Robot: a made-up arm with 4 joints.
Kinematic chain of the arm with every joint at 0, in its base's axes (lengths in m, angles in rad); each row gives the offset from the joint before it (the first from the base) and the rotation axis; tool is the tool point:
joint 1: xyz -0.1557 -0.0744 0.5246 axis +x
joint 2: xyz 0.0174 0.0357 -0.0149 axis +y
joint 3: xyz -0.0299 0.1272 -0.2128 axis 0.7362 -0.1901 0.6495
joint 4: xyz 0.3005 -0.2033 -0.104 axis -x
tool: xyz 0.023 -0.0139 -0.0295
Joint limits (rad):
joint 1: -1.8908..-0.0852
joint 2: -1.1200..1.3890
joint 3: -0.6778..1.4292
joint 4: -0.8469..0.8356
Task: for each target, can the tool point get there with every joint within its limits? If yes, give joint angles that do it. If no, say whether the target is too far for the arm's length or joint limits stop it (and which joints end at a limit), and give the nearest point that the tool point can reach.
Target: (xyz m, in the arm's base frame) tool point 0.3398 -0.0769 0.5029
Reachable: yes | joints -0.7813 -0.8455 0.1555 -0.5581
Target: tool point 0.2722 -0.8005 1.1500
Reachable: no: too far | nearest point 0.0548 -0.4594 0.7127 | short by 0.596 m
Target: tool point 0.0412 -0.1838 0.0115
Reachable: yes | joints -0.6621 0.4471 0.8337 0.1427
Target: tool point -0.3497 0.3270 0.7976
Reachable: no: joint limits stop it (at a limit: joint 1, joint 2, joint 3) | nearest point -0.3127 -0.1936 0.7886 | short by 0.522 m
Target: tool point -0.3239 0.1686 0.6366
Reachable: no: joint limits stop it (at a limit: joint 1, joint 2, joint 3, joint 4) | nearest point -0.3099 -0.1935 0.7881 | short by 0.393 m
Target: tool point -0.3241 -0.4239 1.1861
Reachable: no: too far | nearest point -0.2510 -0.3357 0.7961 | short by 0.406 m
